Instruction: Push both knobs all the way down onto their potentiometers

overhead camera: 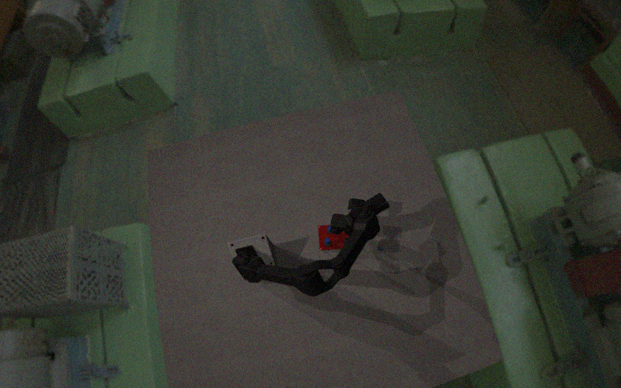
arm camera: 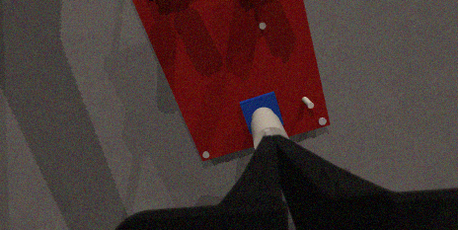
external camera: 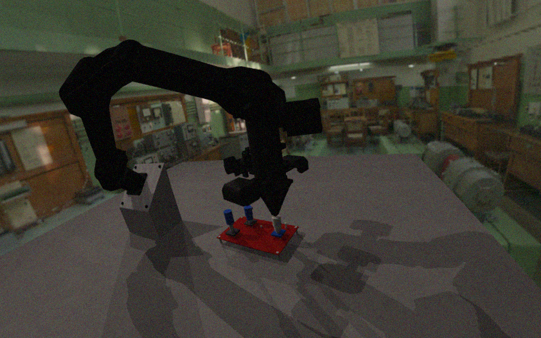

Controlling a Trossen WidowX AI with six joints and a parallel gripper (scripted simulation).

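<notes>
My gripper tip is now 8 cm past the blue knob, 3 cm to the right of it and 2 cm above it.
</notes>
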